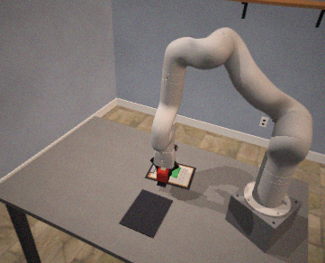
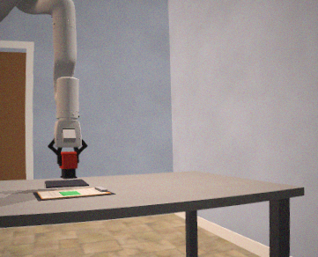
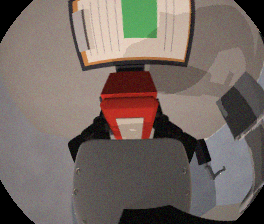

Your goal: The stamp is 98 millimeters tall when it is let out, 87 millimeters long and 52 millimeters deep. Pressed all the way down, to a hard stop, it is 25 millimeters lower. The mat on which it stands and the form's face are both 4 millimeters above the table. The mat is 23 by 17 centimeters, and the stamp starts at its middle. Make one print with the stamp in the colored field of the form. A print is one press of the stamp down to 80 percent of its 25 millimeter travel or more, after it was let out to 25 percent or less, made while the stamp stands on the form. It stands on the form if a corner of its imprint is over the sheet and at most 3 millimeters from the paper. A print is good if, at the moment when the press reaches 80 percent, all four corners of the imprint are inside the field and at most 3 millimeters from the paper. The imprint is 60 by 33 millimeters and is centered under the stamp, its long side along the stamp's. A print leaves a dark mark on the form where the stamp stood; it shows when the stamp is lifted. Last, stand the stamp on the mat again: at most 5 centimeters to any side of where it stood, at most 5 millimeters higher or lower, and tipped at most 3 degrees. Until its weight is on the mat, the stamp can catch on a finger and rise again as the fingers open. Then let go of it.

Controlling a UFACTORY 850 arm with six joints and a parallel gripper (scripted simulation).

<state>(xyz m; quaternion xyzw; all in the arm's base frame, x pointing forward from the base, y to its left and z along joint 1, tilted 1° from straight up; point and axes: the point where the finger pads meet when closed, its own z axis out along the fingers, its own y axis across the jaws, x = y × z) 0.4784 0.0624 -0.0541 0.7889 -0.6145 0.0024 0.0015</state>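
The form is 3 cm ahead of my hand, 12 cm to the right of it and 10 cm below it. Round my hand: mat 2 cm behind, 18 cm to the left, 10 cm below; red stamp 2 cm below.
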